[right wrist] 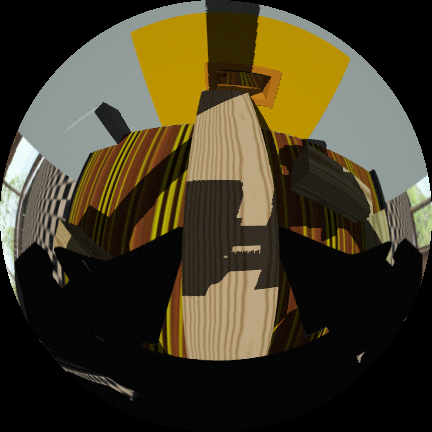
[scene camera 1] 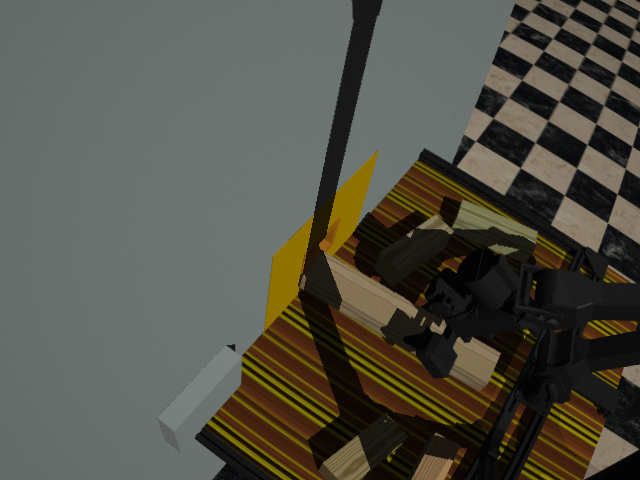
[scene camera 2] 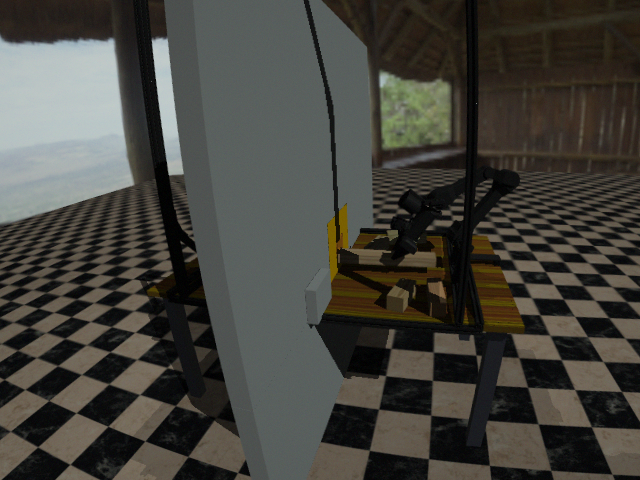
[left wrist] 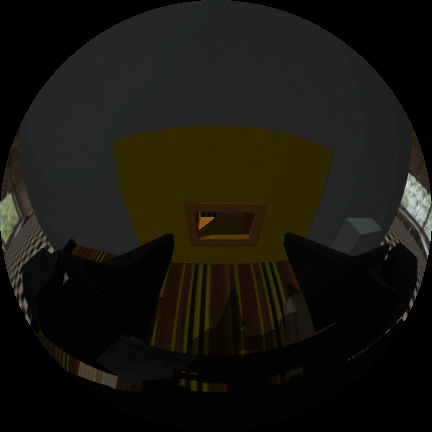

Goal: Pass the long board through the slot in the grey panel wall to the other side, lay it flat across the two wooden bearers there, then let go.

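Places are measured from the left arm's base along level axes (x ahead, y left, z up), in millimetres.
Pixels of known places: left gripper, fingertip midpoint: [left wrist: 230, 239]; right gripper, fingertip midpoint: [right wrist: 230, 232] [scene camera 1: 413, 324] [scene camera 2: 392, 255]; right arm's base, link origin: [scene camera 1: 535, 392].
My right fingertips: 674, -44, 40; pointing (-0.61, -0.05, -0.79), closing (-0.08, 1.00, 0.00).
Behind a point stands the place of what it marks, as x, y, z.
The long pale board [scene camera 1: 361, 299] {585, -64, 51} [scene camera 2: 372, 256] {609, -80, 48} [right wrist: 220, 150] {612, -56, 50} points at the slot rim [scene camera 1: 330, 237] {481, 2, 56} [left wrist: 225, 207] {431, -36, 95} [right wrist: 274, 87] {484, 10, 70} in the yellow patch [scene camera 2: 332, 248] {483, -131, 91} of the grey wall [scene camera 1: 155, 155] {482, -354, 504} [scene camera 2: 268, 155] {482, -554, 447}. Its front end is close before the slot, overlapping the rim's lower left part in the right wrist view; any gap is unclear. My right gripper [scene camera 1: 439, 325] [scene camera 2: 400, 253] {674, -44, 40} [right wrist: 230, 232] {674, -44, 40} is shut on the board, fingers at both sides. My left gripper [left wrist: 230, 239] {360, -35, 110} is open and empty, facing the slot from the other side. Two pale wooden pieces, likely the bearers [left wrist: 298, 315] {313, -125, 19} [left wrist: 95, 375], are partly hidden there.
Loose wooden blocks [scene camera 1: 496, 222] {698, 267, 28} [scene camera 1: 413, 253] {603, 87, 31} [scene camera 1: 361, 449] {719, -262, 28} [scene camera 1: 436, 459] {819, -210, 25} lie on both sides of the board. A grey block [scene camera 1: 201, 387] {499, -342, 81} [scene camera 2: 317, 297] {511, -401, 54} [left wrist: 357, 232] {390, -270, 78} [right wrist: 112, 120] {487, -270, 29} juts from the wall. A black frame post [scene camera 2: 471, 129] {884, -380, 480} rises near the right arm.
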